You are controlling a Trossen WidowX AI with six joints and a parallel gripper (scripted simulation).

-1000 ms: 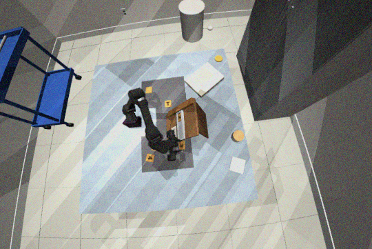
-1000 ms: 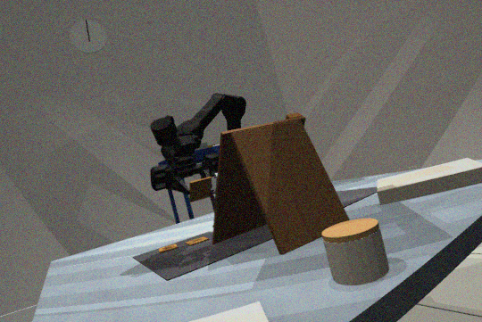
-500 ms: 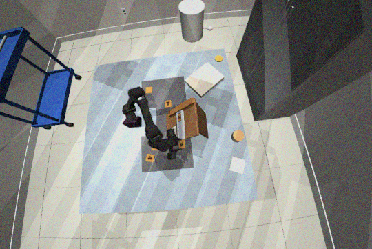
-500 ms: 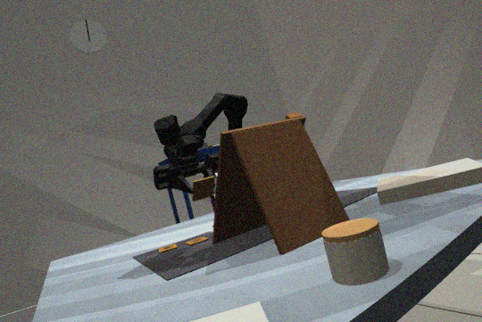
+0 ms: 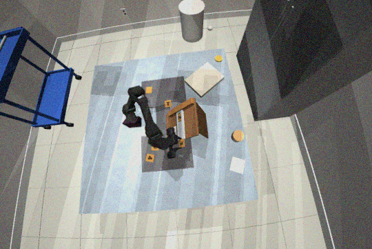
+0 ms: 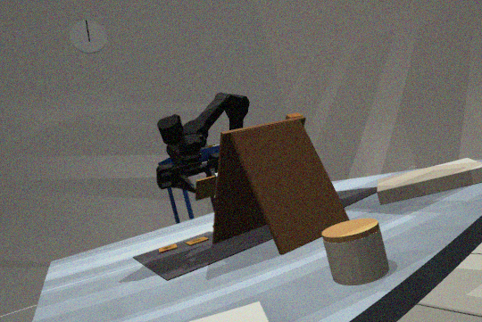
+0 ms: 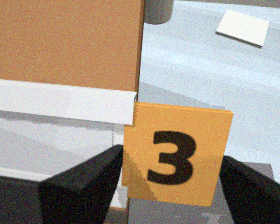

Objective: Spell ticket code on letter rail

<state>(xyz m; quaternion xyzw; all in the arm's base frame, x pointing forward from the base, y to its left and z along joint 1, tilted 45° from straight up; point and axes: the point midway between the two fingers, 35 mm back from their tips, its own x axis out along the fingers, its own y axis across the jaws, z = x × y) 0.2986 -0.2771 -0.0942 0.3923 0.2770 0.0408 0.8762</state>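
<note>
My gripper tip is now 10 cm to the right of the white ticket, 7 cm above it and 4 cm past it. The rest, counted from my gripper tip: cream slab 51 cm to the left, 30 cm ahead, 14 cm below; then tan-lidded jar 41 cm ahead, 13 cm below, 3 cm to the right; then white card 35 cm ahead, 23 cm to the right, 16 cm below.
</note>
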